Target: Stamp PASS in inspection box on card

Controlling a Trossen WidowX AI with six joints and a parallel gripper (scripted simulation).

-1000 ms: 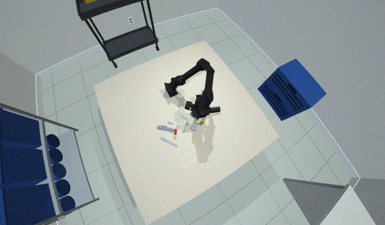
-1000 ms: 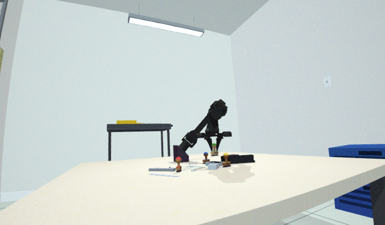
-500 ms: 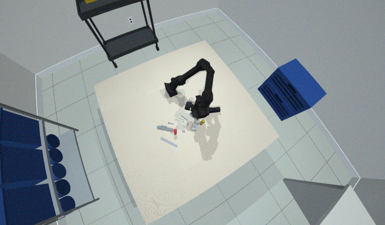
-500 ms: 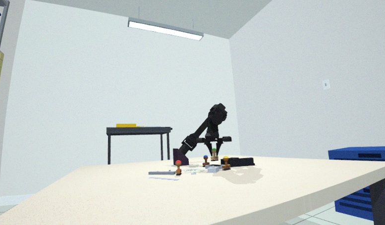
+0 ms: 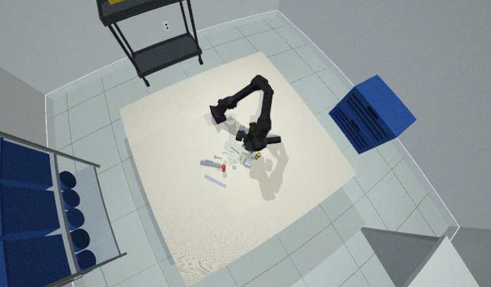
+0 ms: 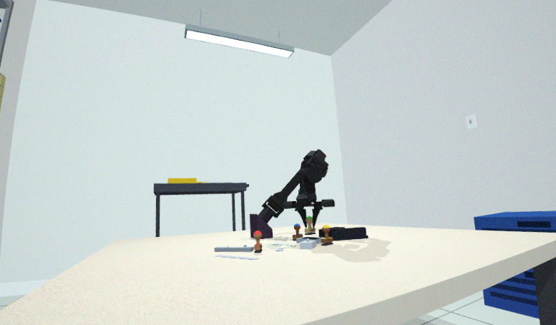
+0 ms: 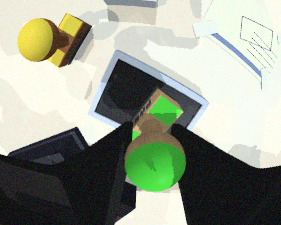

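Right now the ink pad is 50 mm below my gripper tip. Also, from my gripper tip: blue-knobbed stamp (100 mm behind, 30 mm below); small grey block (90 mm ahead, 60 mm to the right, 40 mm below); yellow-knobbed stamp (90 mm ahead, 10 mm to the left, 30 mm below).
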